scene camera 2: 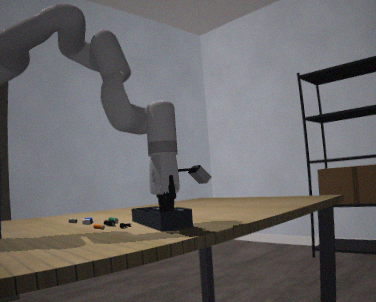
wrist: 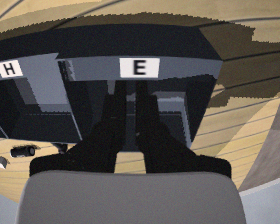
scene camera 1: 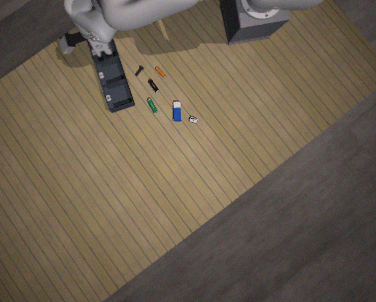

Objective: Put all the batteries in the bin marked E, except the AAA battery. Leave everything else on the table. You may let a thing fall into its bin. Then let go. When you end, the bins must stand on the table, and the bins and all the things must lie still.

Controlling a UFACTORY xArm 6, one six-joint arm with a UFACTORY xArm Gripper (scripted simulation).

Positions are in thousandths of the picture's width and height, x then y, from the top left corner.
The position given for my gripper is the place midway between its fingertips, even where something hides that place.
In view: my gripper (scene camera 2: 445,733) and a dark bin (scene camera 1: 291,237).
The dark bin is seen too in the wrist view (wrist: 320,266). My gripper shows as well in the wrist view (wrist: 470,413).
